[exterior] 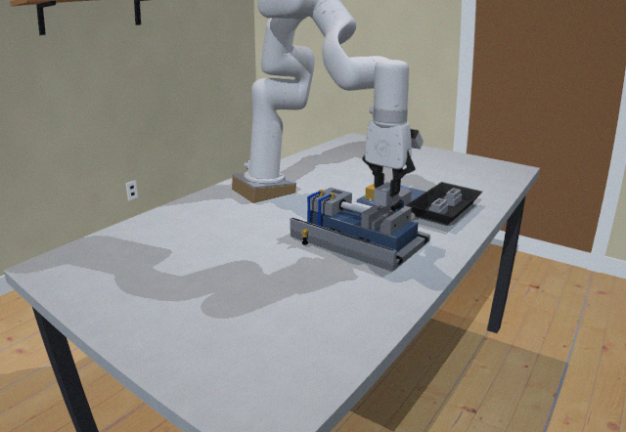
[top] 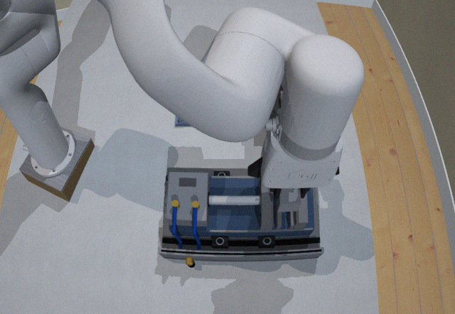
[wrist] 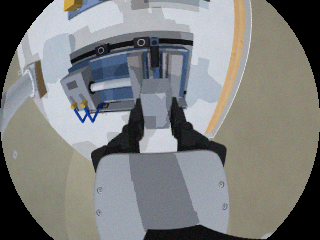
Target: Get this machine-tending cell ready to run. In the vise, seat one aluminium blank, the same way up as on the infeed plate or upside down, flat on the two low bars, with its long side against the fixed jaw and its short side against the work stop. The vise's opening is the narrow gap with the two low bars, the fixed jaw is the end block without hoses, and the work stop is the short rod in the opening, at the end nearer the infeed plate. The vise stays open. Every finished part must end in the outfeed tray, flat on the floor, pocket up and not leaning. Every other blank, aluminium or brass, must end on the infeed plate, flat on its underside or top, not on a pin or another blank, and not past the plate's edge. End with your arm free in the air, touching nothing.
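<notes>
Now: the fixed jaw 30 mm ahead of my hand, 10 mm to the left of it and 80 mm below it. The rest, counted from my hand: moving jaw 30 mm behind, 80 mm below; work stop 10 mm behind, 50 mm to the left, 70 mm below; ram 90 mm behind, 80 mm below.
</notes>
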